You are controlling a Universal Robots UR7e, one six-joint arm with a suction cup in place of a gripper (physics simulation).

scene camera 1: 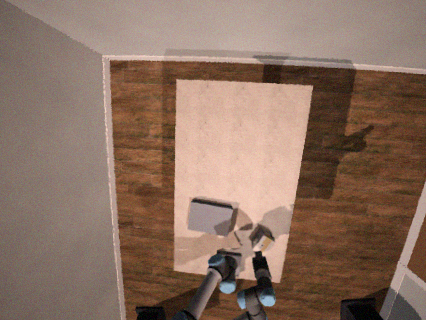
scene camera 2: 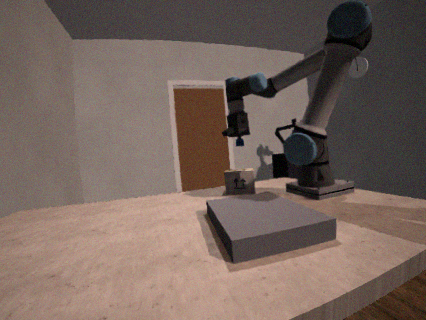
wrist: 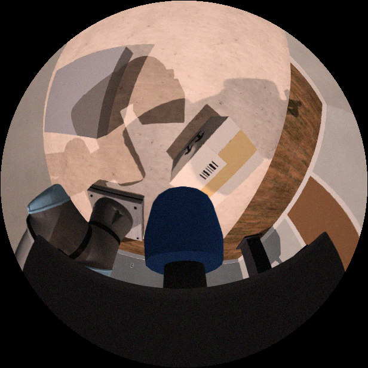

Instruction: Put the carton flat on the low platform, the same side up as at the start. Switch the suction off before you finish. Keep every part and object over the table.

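Places are measured from the arm's base along level axes (x ahead, y left, z up), in centimetres.
Pixels of known places: hand, its tool point: (scene camera 2: 240, 145); arm's base, origin of its link: (scene camera 1: 227, 263) (scene camera 2: 315, 183).
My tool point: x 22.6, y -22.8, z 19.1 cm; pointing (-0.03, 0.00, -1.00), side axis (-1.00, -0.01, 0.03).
For each thing: its top centre in the pictures, then the offset to it from my tool point. Level surfaces: height alone.
- carton, centre of its top: (scene camera 2: 239, 170) (scene camera 1: 264, 246) dx -2.7, dy -6.4, dz -12.0 cm
- grey low platform, centre of its top: (scene camera 2: 256, 207) (scene camera 1: 209, 219) dx +18.7, dy +31.6, dz -18.4 cm
- pale table, height of its surface: dz -23.2 cm
The carton (scene camera 1: 264, 243) (scene camera 2: 240, 182) (wrist: 220, 155) stands on the table beside the low platform, upright, with two dark arrows pointing up on one side. Its top shows tan tape and a barcode label in the wrist view. The grey low platform (scene camera 1: 210, 218) (scene camera 2: 270, 220) (wrist: 75, 90) lies flat and bears no object. My gripper, a blue suction cup (scene camera 2: 240, 142) (wrist: 184, 225), points down above the carton with a clear gap under it in scene camera 2. It is open and holds nothing. In scene camera 1 the cup cannot be made out.
The pale table (scene camera 1: 240, 130) (scene camera 2: 125, 250) carries my arm's base (scene camera 2: 320, 190) (wrist: 137, 215), near the carton and the platform. The table's edge runs to the right of the carton in scene camera 1. A black box-like object (scene camera 2: 280, 165) stands behind the base. Arm shadows fall across the table.
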